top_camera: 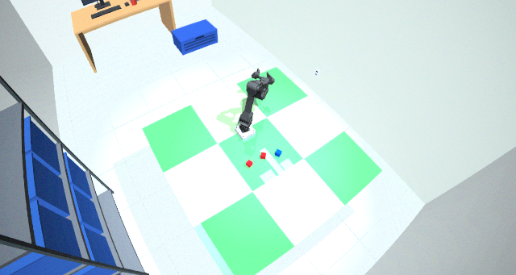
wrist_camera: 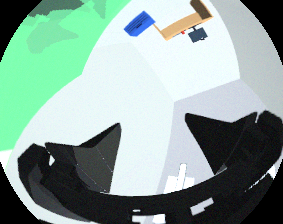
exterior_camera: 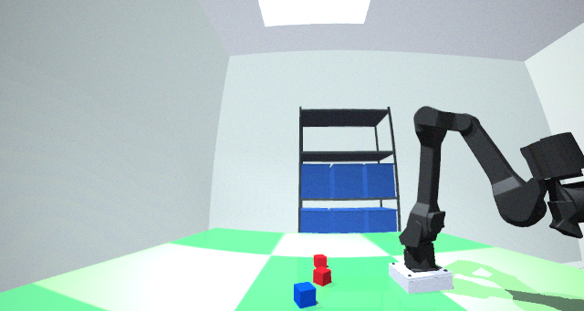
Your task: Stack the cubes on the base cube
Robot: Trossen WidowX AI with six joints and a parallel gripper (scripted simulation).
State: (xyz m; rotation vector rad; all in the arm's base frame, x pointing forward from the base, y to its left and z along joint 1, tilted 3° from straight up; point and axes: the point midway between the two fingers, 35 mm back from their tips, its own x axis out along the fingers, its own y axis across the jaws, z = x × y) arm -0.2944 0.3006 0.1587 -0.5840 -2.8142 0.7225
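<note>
My gripper tip is now 56 cm short of the red cube, 30 cm to the left of it and 20 cm above it. Round my gripper tip: blue base cube (59 cm ahead, 19 cm to the right, 20 cm below).
</note>
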